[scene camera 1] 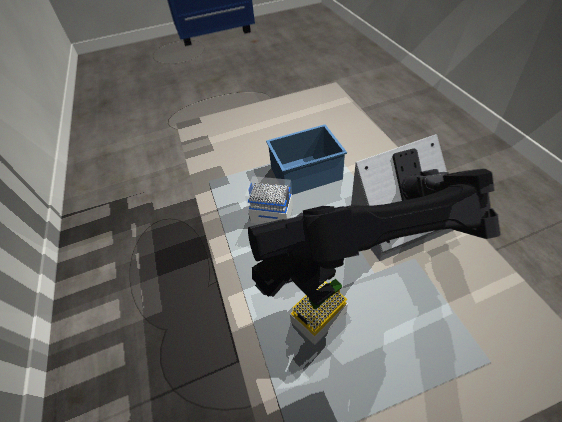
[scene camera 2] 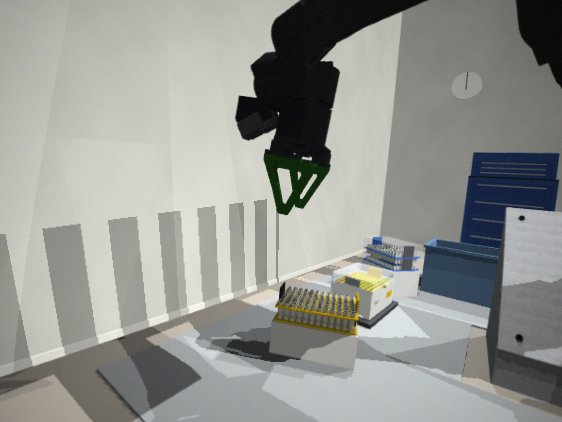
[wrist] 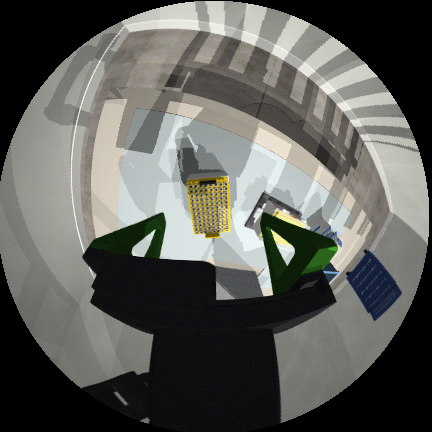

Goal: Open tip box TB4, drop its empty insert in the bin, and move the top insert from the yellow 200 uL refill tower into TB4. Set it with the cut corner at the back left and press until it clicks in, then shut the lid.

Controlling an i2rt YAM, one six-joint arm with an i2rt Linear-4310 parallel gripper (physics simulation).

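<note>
The yellow refill tower [scene camera 1: 315, 336] [scene camera 2: 312, 345] [wrist: 207, 176] stands upright on the mat, a pale base with yellow inserts stacked on it. Its top insert [scene camera 1: 325, 312] [scene camera 2: 320, 306] [wrist: 209, 205] is full of grey tips, with dark tabs at its ends. Tip box TB4 [scene camera 2: 376, 301] [wrist: 287, 220] is white with a yellow-topped insert under a clear lid that looks shut, on a dark base. The arm hides it in scene camera 1, and a finger partly covers it in the wrist view. My gripper [scene camera 1: 325, 295] [scene camera 2: 292, 209] [wrist: 212, 217] is open and empty, high above the yellow tower.
A blue-edged tower of tips [scene camera 1: 270, 195] [scene camera 2: 392, 254] stands beyond TB4. The blue bin [scene camera 1: 316, 174] [scene camera 2: 455, 275] stands beside it. The tilted metal arm mount [scene camera 1: 372, 187] [scene camera 2: 535, 290] stands at the side. A blue cabinet [scene camera 1: 215, 25] [scene camera 2: 510, 200] [wrist: 374, 285] stands farther off.
</note>
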